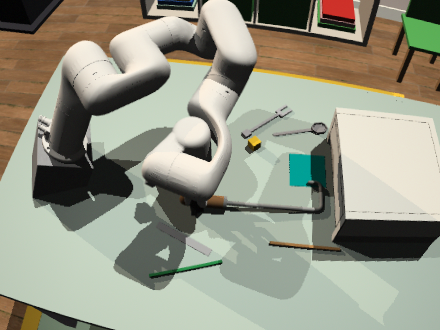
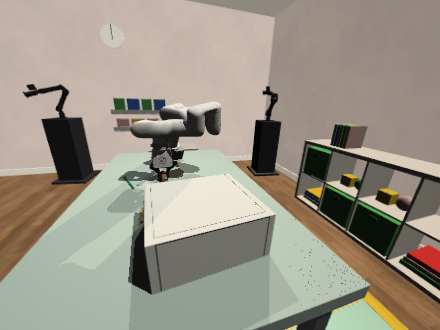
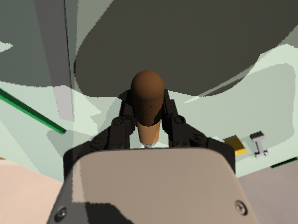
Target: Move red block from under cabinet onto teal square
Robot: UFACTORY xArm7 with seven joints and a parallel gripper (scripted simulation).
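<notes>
The teal square is 240 mm ahead of my hand, 180 mm to the left of it and 20 mm below it. The rest, counted from my hand: yellow cube (90 mm ahead, 210 mm to the left, 10 mm below); then green stick (30 mm ahead, 170 mm to the right, 20 mm below); then grey strip (10 mm behind, 100 mm to the right, 20 mm below).
</notes>
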